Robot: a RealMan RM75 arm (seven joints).
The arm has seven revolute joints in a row. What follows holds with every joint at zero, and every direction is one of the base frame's. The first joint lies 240.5 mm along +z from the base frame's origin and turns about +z. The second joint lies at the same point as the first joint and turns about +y. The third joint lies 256 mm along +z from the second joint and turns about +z. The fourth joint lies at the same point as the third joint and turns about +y. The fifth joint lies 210 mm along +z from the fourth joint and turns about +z. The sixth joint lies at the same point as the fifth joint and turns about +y. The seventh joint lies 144 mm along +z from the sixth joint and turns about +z. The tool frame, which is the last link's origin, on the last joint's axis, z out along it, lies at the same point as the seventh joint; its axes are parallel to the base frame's.
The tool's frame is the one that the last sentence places.
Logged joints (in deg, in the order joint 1, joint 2, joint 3, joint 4, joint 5, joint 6, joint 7), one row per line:
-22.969 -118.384 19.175 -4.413 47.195 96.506 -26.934
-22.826 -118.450 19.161 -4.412 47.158 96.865 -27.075
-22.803 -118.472 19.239 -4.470 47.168 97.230 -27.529
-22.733 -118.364 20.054 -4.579 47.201 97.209 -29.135
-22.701 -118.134 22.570 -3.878 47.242 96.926 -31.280
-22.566 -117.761 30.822 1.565 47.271 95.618 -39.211
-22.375 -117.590 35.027 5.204 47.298 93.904 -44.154
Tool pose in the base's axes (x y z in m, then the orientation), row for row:
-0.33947 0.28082 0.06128 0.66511 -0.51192 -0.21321 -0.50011
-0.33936 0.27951 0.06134 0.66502 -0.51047 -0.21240 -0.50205
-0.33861 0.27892 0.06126 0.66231 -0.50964 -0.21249 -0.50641
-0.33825 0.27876 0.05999 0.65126 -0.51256 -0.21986 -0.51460
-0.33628 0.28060 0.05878 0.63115 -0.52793 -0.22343 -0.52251
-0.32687 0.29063 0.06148 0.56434 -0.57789 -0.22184 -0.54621
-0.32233 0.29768 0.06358 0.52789 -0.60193 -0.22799 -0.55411
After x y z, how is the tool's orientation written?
As a quaternion, w x y z.
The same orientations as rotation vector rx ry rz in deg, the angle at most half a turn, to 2 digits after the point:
-66.24 -27.59 -64.71
-66.05 -27.48 -64.96
-66.01 -27.52 -65.60
-66.68 -28.60 -66.95
-69.24 -29.30 -68.53
-77.90 -29.91 -73.63
-82.41 -31.21 -75.86

